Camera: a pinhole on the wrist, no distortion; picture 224 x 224 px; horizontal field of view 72.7 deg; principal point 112.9 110.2 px. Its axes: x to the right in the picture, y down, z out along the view. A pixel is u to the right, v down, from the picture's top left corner.
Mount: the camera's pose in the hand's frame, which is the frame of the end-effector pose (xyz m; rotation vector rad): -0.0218 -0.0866 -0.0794 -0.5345 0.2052 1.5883
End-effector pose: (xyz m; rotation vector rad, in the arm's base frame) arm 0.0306 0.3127 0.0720 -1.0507 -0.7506 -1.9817
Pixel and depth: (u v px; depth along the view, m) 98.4 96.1 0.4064
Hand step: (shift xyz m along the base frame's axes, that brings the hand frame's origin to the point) 0.2027 0.2203 0.0944
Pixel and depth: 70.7 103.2 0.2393
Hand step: 0.0579 0.1659 0.0205
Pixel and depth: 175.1 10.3 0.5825
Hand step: 0.4268 -0.0062 0.4478
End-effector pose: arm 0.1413 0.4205 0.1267 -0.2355 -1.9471 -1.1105
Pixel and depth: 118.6 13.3 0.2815
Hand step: -0.1369 0.1672 0.0649
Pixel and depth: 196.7 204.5 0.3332
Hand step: 0.2364 0.2578 -0.1188
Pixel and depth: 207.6 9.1 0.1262
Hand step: -0.0012 0.0284 0.0516
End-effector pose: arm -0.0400 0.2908 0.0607 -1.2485 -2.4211 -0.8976
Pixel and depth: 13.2 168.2 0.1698
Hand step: -0.0190 -0.0597 -0.1891
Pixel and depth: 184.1 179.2 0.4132
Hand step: 0.3807 0.0224 -0.1672
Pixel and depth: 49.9 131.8 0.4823
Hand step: 0.0818 0.1200 -0.4400
